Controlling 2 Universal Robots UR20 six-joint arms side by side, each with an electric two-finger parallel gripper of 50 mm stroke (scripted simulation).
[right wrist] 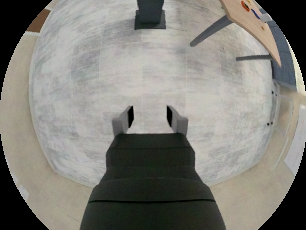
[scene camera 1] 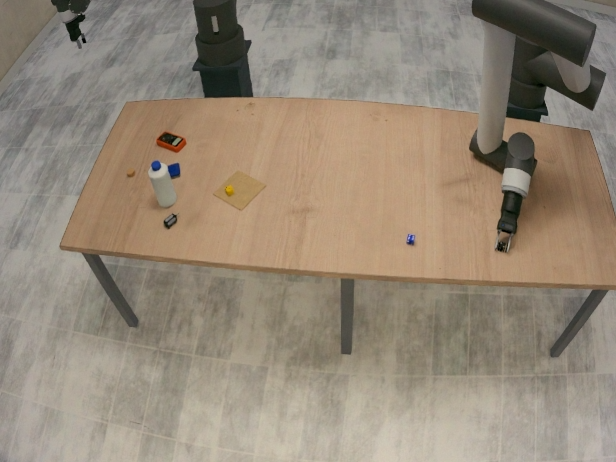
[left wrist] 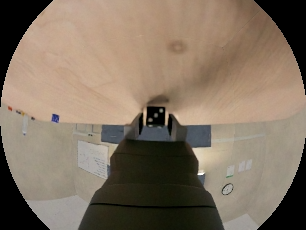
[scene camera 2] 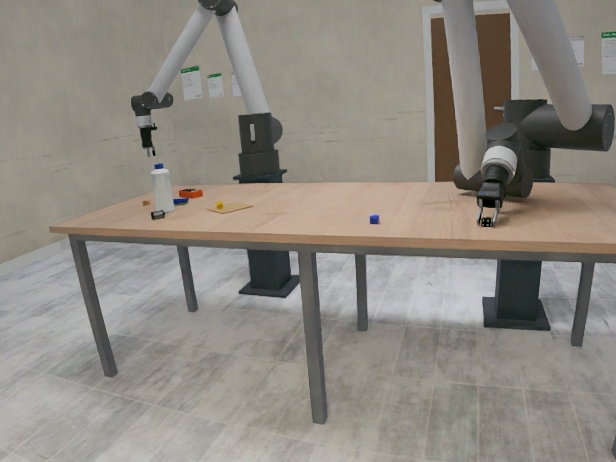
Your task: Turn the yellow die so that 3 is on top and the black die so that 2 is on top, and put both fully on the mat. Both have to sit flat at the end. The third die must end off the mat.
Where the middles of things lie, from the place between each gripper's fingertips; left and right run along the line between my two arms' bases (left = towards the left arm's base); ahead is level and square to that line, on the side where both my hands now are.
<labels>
I see the tan mat (scene camera 1: pixel 246 188) 97 cm to the right of my left hand (scene camera 2: pixel 485 223), 8 cm behind it and 2 cm below it. The rest, counted from my left hand: white bottle (scene camera 1: pixel 159 175) (123 cm to the right, 8 cm above, 1 cm ahead).
My right hand is 87 cm short of the white bottle, 95 cm to the right of it and 7 cm above it. From my right hand the other things lie so: tan mat: 78 cm ahead, 122 cm to the left, 16 cm below.
</labels>
